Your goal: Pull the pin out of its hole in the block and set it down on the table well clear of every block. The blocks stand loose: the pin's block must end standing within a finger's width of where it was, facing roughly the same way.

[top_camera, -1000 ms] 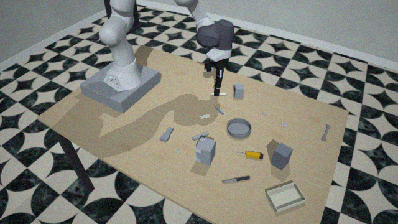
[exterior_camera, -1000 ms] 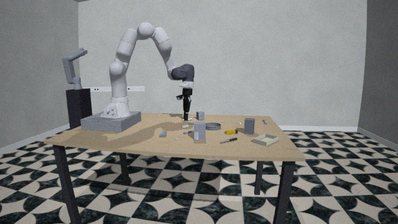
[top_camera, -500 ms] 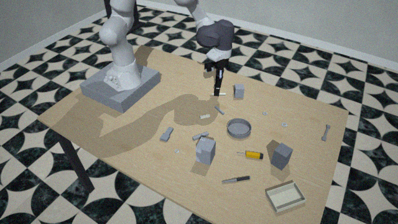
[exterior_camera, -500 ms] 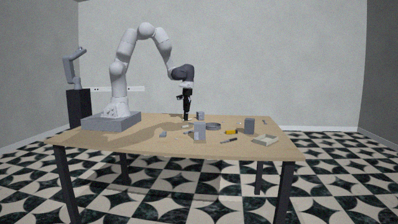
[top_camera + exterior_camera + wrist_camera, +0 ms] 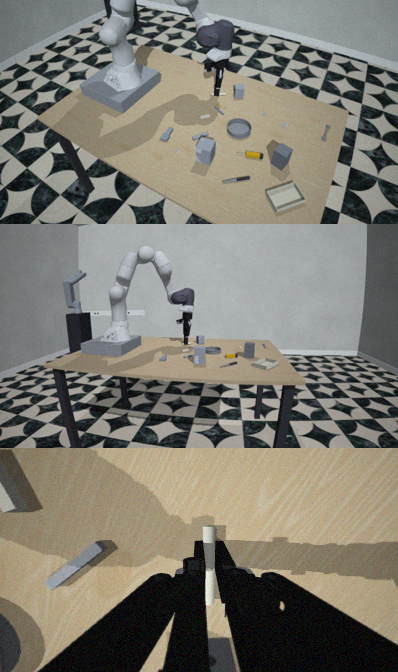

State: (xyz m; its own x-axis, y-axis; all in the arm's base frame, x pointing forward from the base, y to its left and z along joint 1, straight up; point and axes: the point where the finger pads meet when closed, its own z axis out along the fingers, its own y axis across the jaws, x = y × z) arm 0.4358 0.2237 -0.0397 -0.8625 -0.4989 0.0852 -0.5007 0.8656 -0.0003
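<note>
Right now my hand is 10 mm short of the cream pin and 30 mm above it. The rest, counted from my hand: round grey dish: 220 mm ahead, 190 mm to the right, 30 mm below; then short grey bar: 70 mm ahead, 110 mm to the right, 30 mm below; then small grey block: 100 mm ahead, 60 mm to the left, 10 mm below.
</note>
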